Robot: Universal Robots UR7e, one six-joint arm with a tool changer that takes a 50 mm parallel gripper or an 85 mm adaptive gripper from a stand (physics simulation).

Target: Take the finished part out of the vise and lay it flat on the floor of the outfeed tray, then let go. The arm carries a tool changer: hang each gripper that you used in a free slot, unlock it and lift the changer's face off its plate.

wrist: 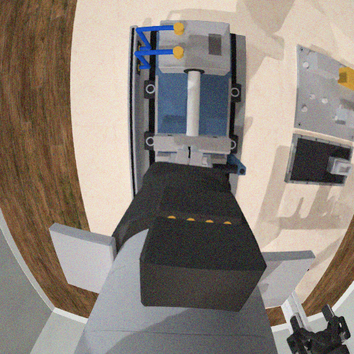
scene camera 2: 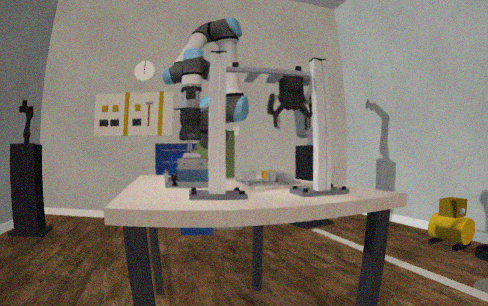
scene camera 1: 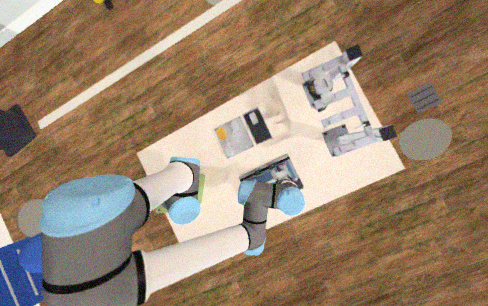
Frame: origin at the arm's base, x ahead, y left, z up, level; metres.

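Where they show: hand, its tool point: (scene camera 2: 190,104).
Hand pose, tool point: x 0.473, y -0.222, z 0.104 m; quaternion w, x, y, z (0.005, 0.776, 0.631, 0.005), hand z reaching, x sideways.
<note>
Each offset is from my tool point to the top centre of the thing.
The vise {dy +0.010, dx -0.066, dz -0.192 m} (scene camera 1: 267,172) (scene camera 2: 192,172) (wrist: 194,112) has a blue body, a grey end block and a white spindle. My gripper (scene camera 2: 190,148) (wrist: 189,159), the black parallel one, hangs upright over the vise, its tips at about the height of the jaws' top. In the wrist view its body hides the near end of the vise. Small light grey pieces meet at the jaws there; I cannot separate fingertips from the finished part, nor tell whether the fingers are open or shut. The outfeed tray (wrist: 288,172) has a black floor, with a small light block on it.
A grey plate {dy +0.322, dx -0.106, dz -0.283 m} (scene camera 1: 231,146) (wrist: 310,120) with pegs and an orange block stands beside the outfeed tray. The tool stand (scene camera 1: 357,107) (scene camera 2: 218,125) is at one table end, with the black adaptive gripper (scene camera 2: 291,95) (wrist: 322,337) hanging in it. A green panel (scene camera 2: 230,155) stands behind the vise.
</note>
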